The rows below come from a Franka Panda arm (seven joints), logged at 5 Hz.
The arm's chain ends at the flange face. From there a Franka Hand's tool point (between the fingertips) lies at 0.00 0.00 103.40 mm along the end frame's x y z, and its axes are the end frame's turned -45 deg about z.
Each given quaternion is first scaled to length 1.
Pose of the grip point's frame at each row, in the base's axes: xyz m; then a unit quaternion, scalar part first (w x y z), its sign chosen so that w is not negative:
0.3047 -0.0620 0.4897 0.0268 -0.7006 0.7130 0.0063
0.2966 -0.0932 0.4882 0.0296 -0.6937 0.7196 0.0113
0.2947 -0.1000 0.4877 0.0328 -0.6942 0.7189 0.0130
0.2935 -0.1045 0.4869 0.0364 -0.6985 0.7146 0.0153
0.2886 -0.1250 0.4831 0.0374 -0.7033 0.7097 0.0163
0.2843 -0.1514 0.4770 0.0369 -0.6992 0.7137 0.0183
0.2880 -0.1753 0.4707 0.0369 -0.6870 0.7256 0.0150
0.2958 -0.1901 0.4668 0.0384 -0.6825 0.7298 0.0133
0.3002 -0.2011 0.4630 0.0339 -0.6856 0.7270 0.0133
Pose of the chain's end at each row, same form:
0.3017 -0.0668 0.5929 0.0223 -0.3744 0.9268 0.0161
0.2938 -0.0991 0.5914 0.0230 -0.3655 0.9303 0.0218
0.2917 -0.1066 0.5908 0.0253 -0.3663 0.9298 0.0246
0.2903 -0.1120 0.5900 0.0278 -0.3718 0.9275 0.0281
0.2855 -0.1328 0.5862 0.0283 -0.3782 0.9248 0.0294
0.2815 -0.1594 0.5800 0.0271 -0.3729 0.9270 0.0310
0.2846 -0.1828 0.5738 0.0284 -0.3570 0.9332 0.0280
0.2919 -0.1975 0.5699 0.0304 -0.3513 0.9354 0.0270
0.2970 -0.2079 0.5661 0.0262 -0.3552 0.9341 0.0253

